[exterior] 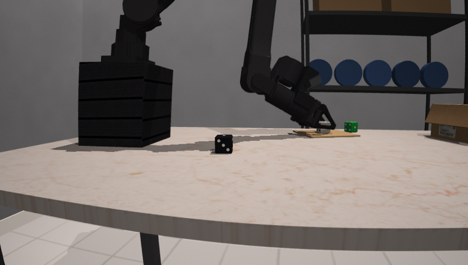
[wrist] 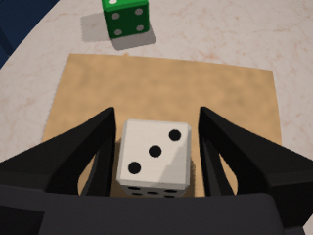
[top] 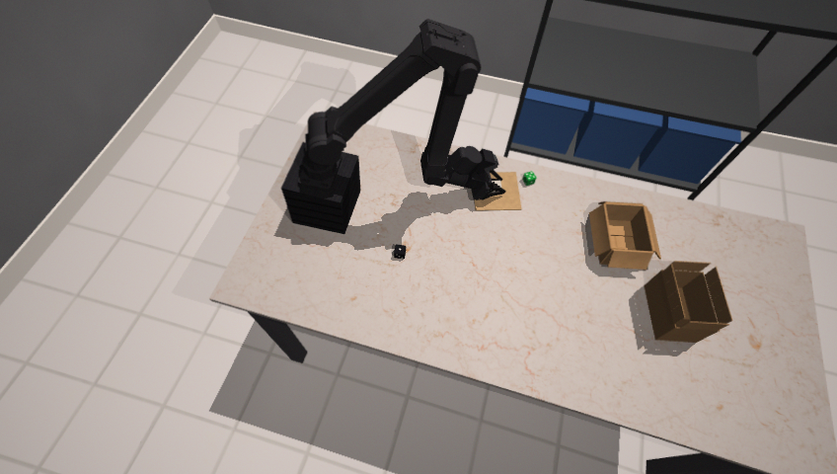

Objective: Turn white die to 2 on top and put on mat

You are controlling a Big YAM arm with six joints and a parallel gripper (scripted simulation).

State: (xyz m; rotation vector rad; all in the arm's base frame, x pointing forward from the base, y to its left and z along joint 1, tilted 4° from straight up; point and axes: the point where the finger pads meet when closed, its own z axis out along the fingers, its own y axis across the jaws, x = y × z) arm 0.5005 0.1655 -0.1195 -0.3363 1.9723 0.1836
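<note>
The mat lies 1 cm behind my hand, 1 cm to the right of it and 2 cm below it. Round my hand: black die: 25 cm behind, 28 cm to the right, 1 cm below; then green die: 8 cm ahead, 5 cm to the left, 1 cm below.
</note>
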